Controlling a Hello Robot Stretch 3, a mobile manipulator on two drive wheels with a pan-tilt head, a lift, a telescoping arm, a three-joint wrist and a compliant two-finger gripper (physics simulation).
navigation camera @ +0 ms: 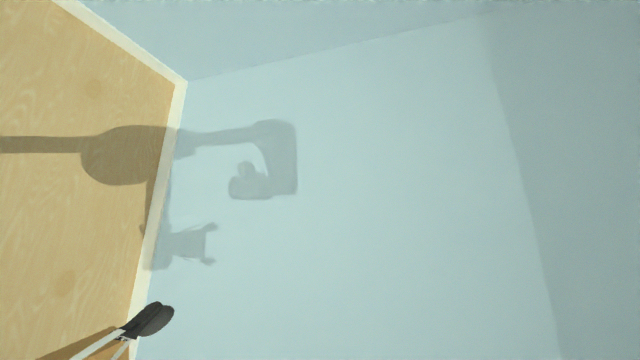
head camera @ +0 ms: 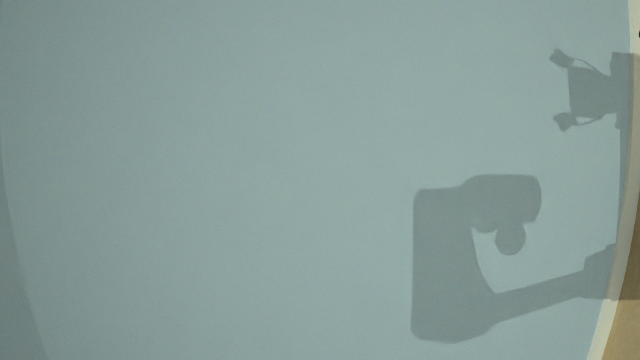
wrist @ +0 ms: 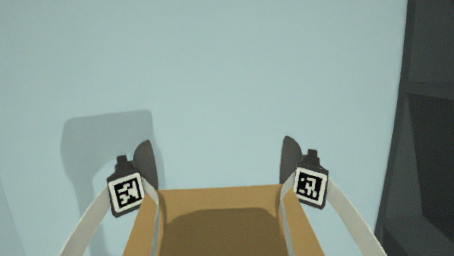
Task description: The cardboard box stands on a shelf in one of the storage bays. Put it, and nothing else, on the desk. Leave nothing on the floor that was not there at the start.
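Places are measured from the robot's base along level axes (x back, y right, z up), in centimetres.
Pixels of known places: gripper, fingertip midpoint: [navigation camera: 168, 348].
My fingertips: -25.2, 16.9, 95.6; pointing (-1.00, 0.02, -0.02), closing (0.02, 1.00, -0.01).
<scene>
Behind a point stands the place of what it marks, as x, y, z.
The cardboard box [wrist: 220, 197] is a plain orange-brown box at the bottom of the wrist view, between the two fingers, with a dark shadow over part of it. My gripper [wrist: 218, 156] {-25.2, 16.9, 95.6} is shut on it, one finger along each side, and the pads reach past its far edge. In the navigation view the gripper [navigation camera: 151, 320] shows at the bottom left, its pads overlapping, with a brown piece of the box [navigation camera: 92, 344] behind the pale finger strips. The head view shows the gripper's shadow on the wall. The desk does not show in these views.
A pale blue wall [head camera: 250, 150] {-84.2, 3.9, 122.2} [navigation camera: 375, 175] {-86.5, -11.5, 125.0} [wrist: 225, 75] fills much of each view and carries the robot's shadows. A cream skirting strip [navigation camera: 156, 210] {-82.8, 3.7, 5.6} runs between it and the wooden floor [navigation camera: 75, 215] {-54.4, 3.1, 0.1}. The dark storage unit [wrist: 401, 110] stands at the right in the wrist view.
</scene>
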